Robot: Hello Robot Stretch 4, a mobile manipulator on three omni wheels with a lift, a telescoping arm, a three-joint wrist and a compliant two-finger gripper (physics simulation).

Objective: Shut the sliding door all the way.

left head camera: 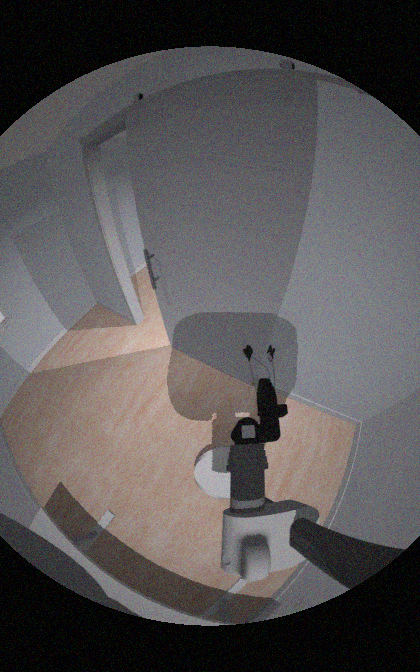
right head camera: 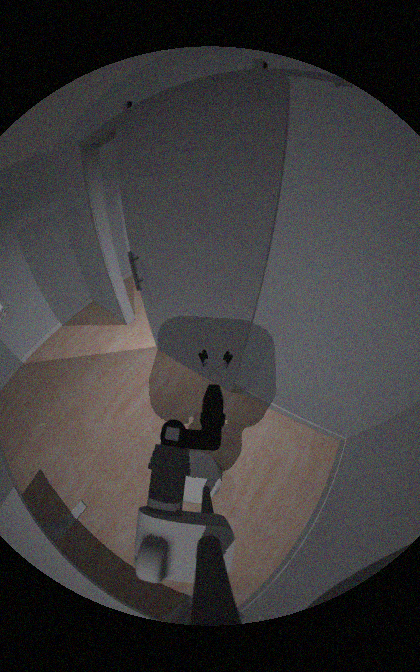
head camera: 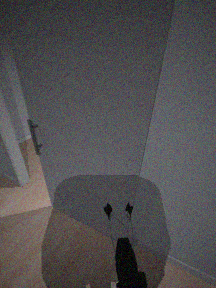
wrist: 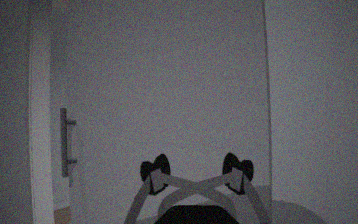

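Where they show: gripper, between the fingertips: (left head camera: 258, 345) (right head camera: 215, 350) (head camera: 117, 204) (wrist: 196, 166); robot's base, origin of its link: (left head camera: 222, 470) (right head camera: 193, 475).
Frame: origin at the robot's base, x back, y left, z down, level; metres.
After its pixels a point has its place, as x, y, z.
Observation:
The grey sliding door (head camera: 95, 100) @[-0.921, 0.021, -1.311] (left head camera: 225, 200) @[-0.929, 0.034, -1.407] (right head camera: 200, 200) @[-0.922, 0.022, -1.429] (wrist: 170, 90) @[-0.910, 0.000, -1.140] is a large flat panel in front of me. A gap shows at its left, between the door's edge and the pale door frame (head camera: 12, 145) @[-1.579, 1.006, -0.597] (left head camera: 112, 240) @[-1.581, 1.005, -1.056] (right head camera: 107, 240) @[-1.596, 0.997, -1.057] (wrist: 41, 110) @[-1.589, 1.001, -1.124]. A dark vertical bar handle (head camera: 34, 137) @[-1.112, 0.500, -0.965] (left head camera: 150, 269) @[-1.112, 0.499, -0.958] (right head camera: 134, 270) @[-1.114, 0.497, -0.965] (wrist: 63, 142) @[-1.108, 0.505, -0.956] is fixed near the door's left edge. My gripper (head camera: 119, 210) (left head camera: 260, 353) (right head camera: 216, 357) @[-0.485, -0.082, -0.998] (wrist: 196, 166) @[-0.485, -0.082, -0.998] is open and empty. It points toward the lower part of the door, to the right of the handle and apart from it.
A grey wall (head camera: 190, 140) @[-0.723, -0.470, -1.172] (left head camera: 360, 225) @[-0.715, -0.486, -1.451] (right head camera: 345, 240) @[-0.694, -0.524, -1.413] (wrist: 315, 100) @[-0.774, -0.375, -1.088] stands to the right of the door. Wooden floor (left head camera: 140, 425) @[-0.337, 0.711, 0.027] (right head camera: 100, 415) @[-0.351, 0.927, 0.027] spreads around my base. Lit floor shows through the gap. A long pale piece of furniture lies along the lower left in the side head views.

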